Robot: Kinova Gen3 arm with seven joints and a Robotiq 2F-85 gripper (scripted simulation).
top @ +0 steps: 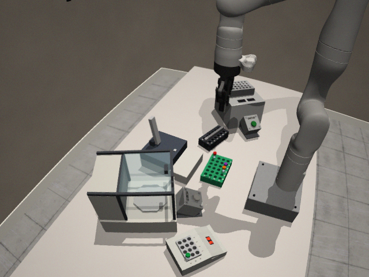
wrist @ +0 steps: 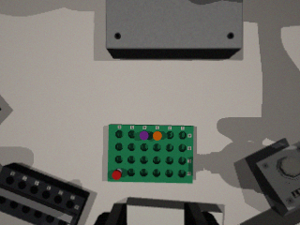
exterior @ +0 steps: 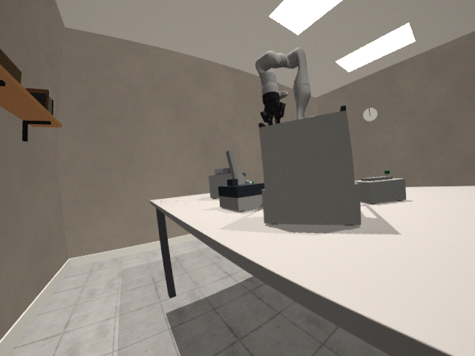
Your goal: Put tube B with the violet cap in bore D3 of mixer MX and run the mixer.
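Now: the orange-capped tube 3 cm behind my hand and 29 cm below it. Also, from my hand: red-capped tube 3 cm ahead, 5 cm to the right, 29 cm below; green rack RK 1 cm to the right, 30 cm below; black magnet block 8 cm ahead, 17 cm to the right, 30 cm below.
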